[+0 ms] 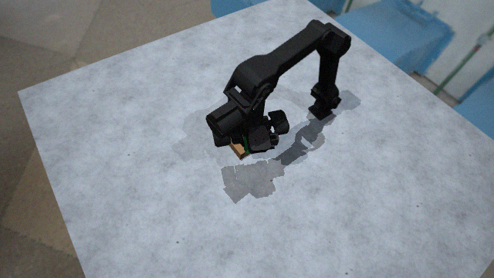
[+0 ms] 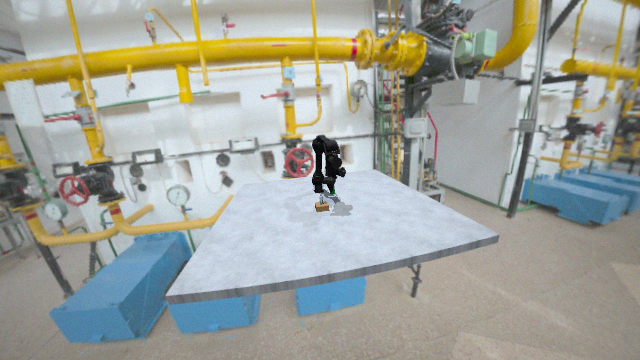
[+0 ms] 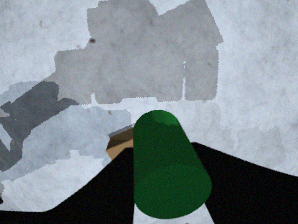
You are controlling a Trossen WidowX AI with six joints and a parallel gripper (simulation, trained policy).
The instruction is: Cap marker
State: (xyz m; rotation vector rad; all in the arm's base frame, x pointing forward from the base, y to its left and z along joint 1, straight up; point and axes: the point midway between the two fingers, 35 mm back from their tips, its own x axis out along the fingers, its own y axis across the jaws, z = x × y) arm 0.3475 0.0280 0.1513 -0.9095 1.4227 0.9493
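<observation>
Now: the holder block 3 cm behind my gripper tip, 6 cm to the right of it and 10 cm below it. Also, from my gripper tip: green cap 1 cm above.
</observation>
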